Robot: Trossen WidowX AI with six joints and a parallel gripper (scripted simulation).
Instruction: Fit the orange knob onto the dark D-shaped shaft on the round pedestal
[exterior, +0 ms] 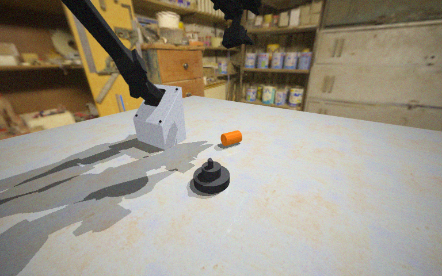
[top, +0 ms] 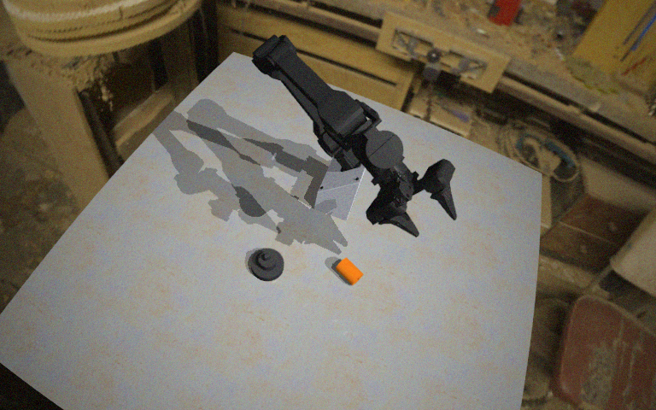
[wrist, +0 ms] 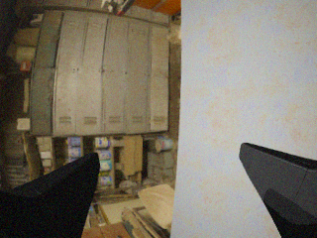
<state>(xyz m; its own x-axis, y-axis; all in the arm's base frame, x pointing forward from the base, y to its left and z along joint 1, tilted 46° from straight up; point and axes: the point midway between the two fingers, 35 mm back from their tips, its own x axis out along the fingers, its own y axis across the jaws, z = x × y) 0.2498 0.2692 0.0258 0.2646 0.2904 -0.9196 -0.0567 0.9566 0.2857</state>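
Now: the orange knob 10 mm behind my gripper tip, 110 mm to the right of it and 320 mm below it. The rest, counted from my gripper tip: dark round pedestal 40 mm ahead, 310 mm to the right, 310 mm below.
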